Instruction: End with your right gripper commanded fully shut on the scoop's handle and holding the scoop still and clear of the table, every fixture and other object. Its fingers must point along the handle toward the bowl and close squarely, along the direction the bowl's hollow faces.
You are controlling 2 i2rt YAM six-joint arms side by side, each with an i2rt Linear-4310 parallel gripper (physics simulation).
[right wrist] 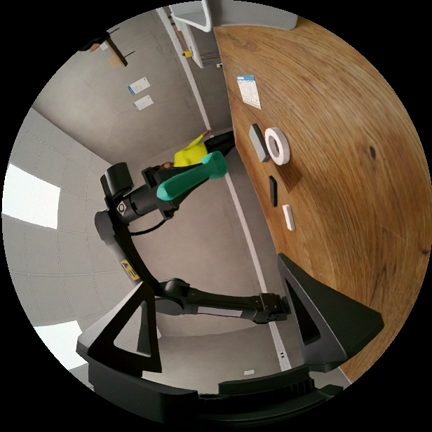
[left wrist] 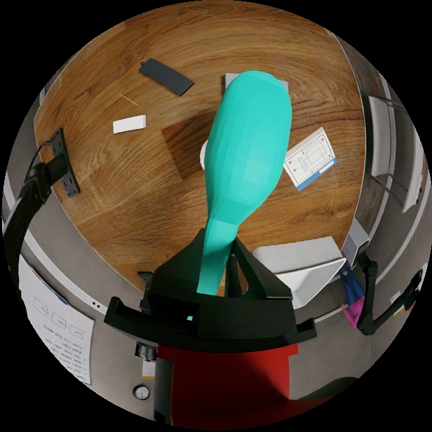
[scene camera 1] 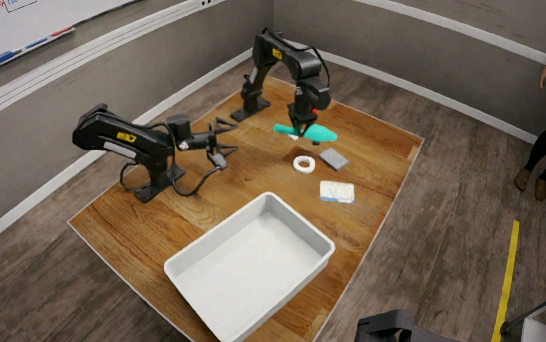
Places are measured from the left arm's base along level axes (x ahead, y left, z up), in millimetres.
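Pixels of known places: left gripper, fingertip midpoint: (scene camera 1: 299,134); right gripper, fingertip midpoint: (scene camera 1: 238,137); left arm's base at its link origin: (scene camera 1: 250,110); right arm's base at its link origin: (scene camera 1: 160,183).
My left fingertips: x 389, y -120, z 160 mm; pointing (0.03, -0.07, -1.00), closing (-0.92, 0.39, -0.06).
Note:
For each thing: its top centre in the pictures, then the offset to it from my left fingertips. Level surfaces: height alone.
- table at its surface level: 160 mm down
- white ring at its top centre: (scene camera 1: 304,163) 17 mm ahead, 26 mm left, 145 mm down
- grey block at its top centre: (scene camera 1: 333,157) 78 mm ahead, 132 mm left, 145 mm down
- printed card at its top centre: (scene camera 1: 337,191) 186 mm ahead, 15 mm left, 159 mm down
The teal scoop (scene camera 1: 320,133) (left wrist: 248,145) (right wrist: 188,181) is held above the table (scene camera 1: 250,175), with its handle end toward the picture's left and its bowl toward the right in scene camera 1. My left gripper (scene camera 1: 301,131) (left wrist: 217,236) is shut on the handle close to the bowl; a stretch of handle sticks out on the other side of the fingers. My right gripper (scene camera 1: 236,136) (right wrist: 206,277) is open and empty, to the left of the handle end and apart from it. In the left wrist view the bowl's rounded face fills the centre. The direction of its hollow is hard to tell.
On the table lie a white ring (scene camera 1: 297,165) (right wrist: 285,147), a grey block (scene camera 1: 333,159) (right wrist: 258,142), a printed card (scene camera 1: 337,191) (left wrist: 311,159), a dark block (left wrist: 166,76) (right wrist: 273,191) and a small white block (left wrist: 129,124) (right wrist: 288,217). A large white tray (scene camera 1: 300,222) stands at the front.

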